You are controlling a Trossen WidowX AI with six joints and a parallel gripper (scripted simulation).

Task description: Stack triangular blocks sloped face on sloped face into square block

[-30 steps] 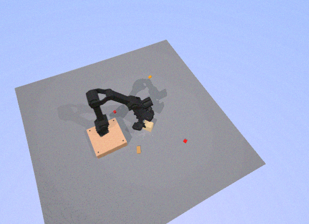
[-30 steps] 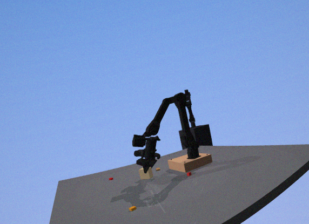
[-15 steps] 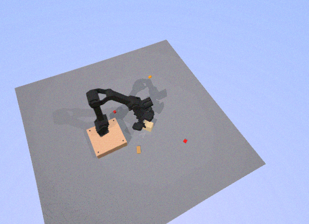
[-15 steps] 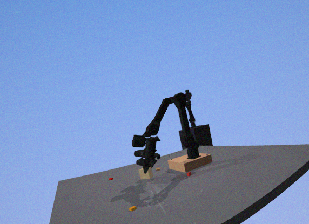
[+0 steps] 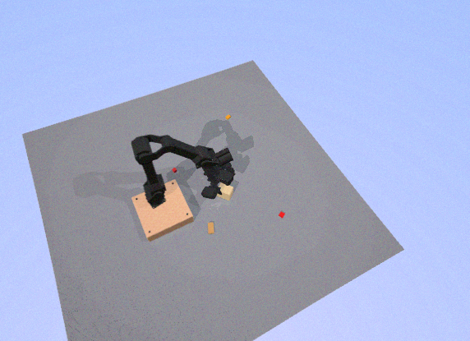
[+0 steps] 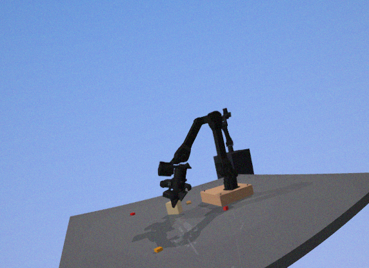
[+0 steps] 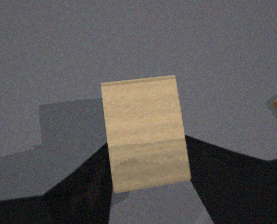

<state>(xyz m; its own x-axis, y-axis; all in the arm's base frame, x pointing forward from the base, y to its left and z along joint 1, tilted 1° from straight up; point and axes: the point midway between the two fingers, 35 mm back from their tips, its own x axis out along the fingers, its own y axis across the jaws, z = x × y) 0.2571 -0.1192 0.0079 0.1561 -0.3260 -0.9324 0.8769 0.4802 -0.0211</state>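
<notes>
The triangular block lies 10 mm to the left of my gripper tip and 10 mm above it. The rest, counted from my gripper tip: tan piece (140 mm behind, 100 mm to the right, 30 mm below); then orange piece (350 mm to the left, 290 mm ahead, 30 mm below).
</notes>
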